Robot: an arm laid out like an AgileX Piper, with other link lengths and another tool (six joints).
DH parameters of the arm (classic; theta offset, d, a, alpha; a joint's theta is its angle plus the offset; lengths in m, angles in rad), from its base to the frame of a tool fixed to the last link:
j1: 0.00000 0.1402 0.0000 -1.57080
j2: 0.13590 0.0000 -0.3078 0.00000
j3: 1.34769 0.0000 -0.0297 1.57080
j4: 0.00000 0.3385 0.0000 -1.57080
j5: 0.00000 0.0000 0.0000 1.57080
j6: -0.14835 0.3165 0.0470 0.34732
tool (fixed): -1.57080 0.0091 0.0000 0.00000
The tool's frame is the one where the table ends.
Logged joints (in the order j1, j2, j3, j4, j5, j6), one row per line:
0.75, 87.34, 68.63, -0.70, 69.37, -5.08
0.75, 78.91, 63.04, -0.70, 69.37, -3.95
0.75, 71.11, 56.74, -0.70, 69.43, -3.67
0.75, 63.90, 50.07, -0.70, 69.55, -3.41
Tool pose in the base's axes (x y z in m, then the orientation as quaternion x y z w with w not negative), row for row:
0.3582, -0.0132, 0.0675, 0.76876, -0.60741, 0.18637, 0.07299
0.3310, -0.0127, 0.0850, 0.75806, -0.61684, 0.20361, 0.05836
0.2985, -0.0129, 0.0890, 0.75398, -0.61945, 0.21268, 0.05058
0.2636, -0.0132, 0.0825, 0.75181, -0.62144, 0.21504, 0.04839
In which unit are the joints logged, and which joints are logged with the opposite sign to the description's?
The joints are logged in degrees. Opposite sign: j3.
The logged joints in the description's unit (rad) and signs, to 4 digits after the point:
0.0131, 1.5244, -1.1978, -0.0122, 1.2107, -0.0887
0.0131, 1.3772, -1.1003, -0.0122, 1.2107, -0.0689
0.0131, 1.2411, -0.9903, -0.0122, 1.2118, -0.0641
0.0131, 1.1153, -0.8739, -0.0122, 1.2139, -0.0595

